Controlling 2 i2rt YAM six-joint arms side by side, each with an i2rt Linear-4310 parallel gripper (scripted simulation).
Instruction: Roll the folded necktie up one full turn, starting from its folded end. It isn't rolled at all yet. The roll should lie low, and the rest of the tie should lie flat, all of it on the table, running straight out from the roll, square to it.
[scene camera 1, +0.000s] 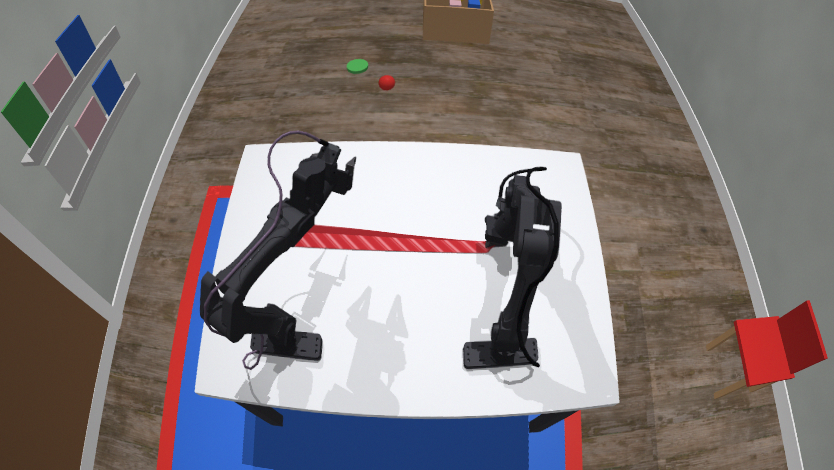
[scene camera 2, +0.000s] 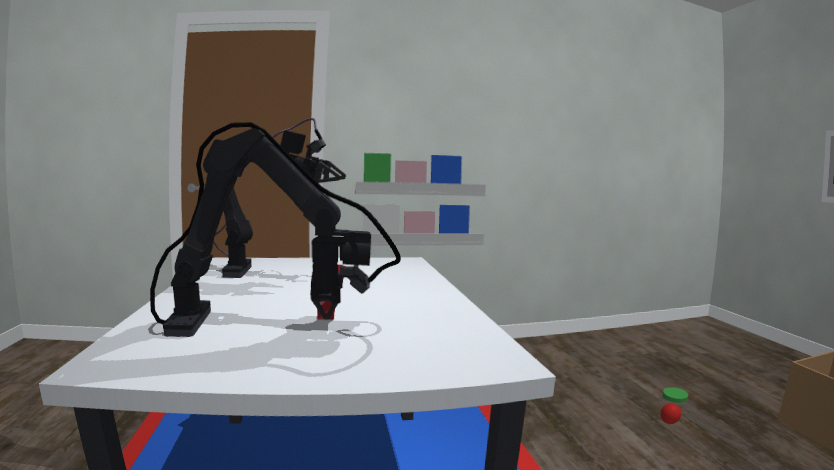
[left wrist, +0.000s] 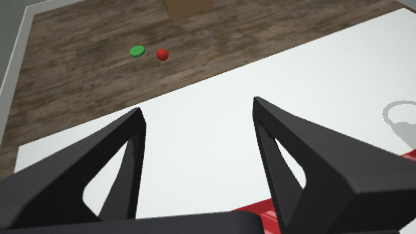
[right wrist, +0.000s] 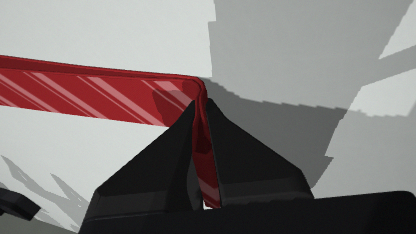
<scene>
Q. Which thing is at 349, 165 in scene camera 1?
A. My left gripper.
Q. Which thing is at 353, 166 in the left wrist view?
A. My left gripper.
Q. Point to my right gripper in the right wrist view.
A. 202, 108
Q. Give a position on a red striped necktie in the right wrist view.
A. At 159, 99
</scene>
